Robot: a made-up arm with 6 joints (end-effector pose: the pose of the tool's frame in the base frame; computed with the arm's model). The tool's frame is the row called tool. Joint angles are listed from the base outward.
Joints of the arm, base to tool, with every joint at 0 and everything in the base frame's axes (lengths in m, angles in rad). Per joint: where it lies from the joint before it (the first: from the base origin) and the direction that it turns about. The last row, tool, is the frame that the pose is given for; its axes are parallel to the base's.
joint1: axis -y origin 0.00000 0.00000 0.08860
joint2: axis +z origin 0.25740 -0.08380 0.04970
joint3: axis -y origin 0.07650 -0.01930 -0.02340
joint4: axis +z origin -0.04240 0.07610 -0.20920
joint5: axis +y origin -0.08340 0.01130 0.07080
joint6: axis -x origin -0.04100 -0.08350 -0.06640
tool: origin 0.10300 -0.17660 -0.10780
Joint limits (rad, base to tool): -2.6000..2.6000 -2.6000..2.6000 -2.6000..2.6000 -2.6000..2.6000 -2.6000..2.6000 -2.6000..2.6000
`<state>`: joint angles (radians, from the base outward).
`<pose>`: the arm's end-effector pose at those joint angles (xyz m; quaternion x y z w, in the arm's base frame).
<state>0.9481 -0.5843 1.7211 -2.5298 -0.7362 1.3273</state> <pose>0.3551 0.0859 0.4782 0.7377 0.1293 -0.6377 0.1801</pose>
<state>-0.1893 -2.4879 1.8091 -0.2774 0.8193 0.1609</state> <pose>-0.1907 -0.2095 -0.0332 -0.5001 -0.1884 -0.8127 0.2323</pose>
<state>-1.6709 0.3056 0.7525 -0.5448 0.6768 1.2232</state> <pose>-0.2102 -0.2081 -0.2384 -0.3165 0.6888 0.2756 0.5911</pose>
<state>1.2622 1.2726 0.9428 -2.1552 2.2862 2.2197</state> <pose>0.2593 0.1909 0.2540 -0.4752 -0.2625 0.6340 0.5507</pose>
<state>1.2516 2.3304 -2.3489 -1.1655 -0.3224 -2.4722</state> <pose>-0.0224 -0.2486 0.3789 -0.1917 -0.3177 0.2528 0.8936</pose>
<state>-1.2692 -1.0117 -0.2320 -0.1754 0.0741 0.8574</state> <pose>-0.0719 -0.1371 0.0144 -0.4895 0.7432 -0.1944 0.4126</pose>
